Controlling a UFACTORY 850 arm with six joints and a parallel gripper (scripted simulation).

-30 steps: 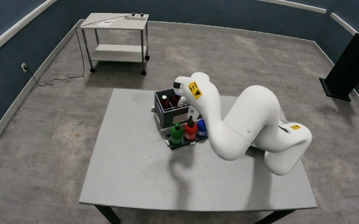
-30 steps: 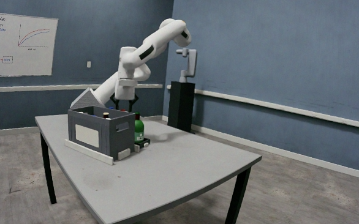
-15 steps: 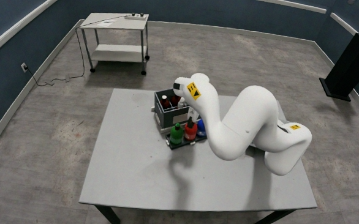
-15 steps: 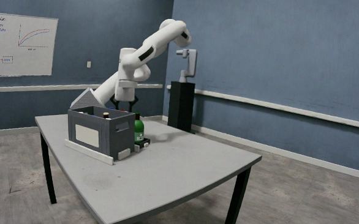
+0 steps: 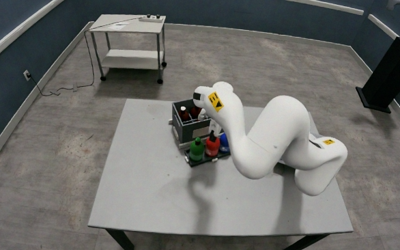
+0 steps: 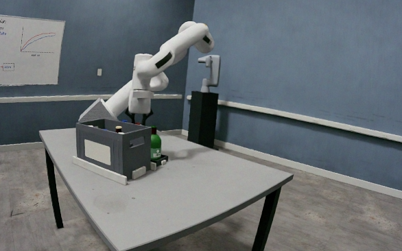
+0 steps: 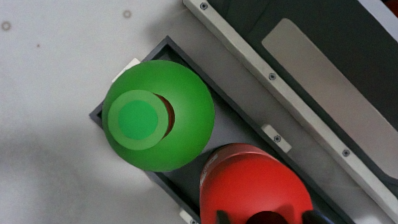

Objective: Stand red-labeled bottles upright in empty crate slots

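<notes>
Now: hand 7 cm above the red-labeled bottle. Round my hand: green bottle 7 cm ahead, 5 cm to the left, 7 cm below; then black tray 14 cm below; then blue bottle 7 cm behind, 5 cm to the right, 7 cm below.
</notes>
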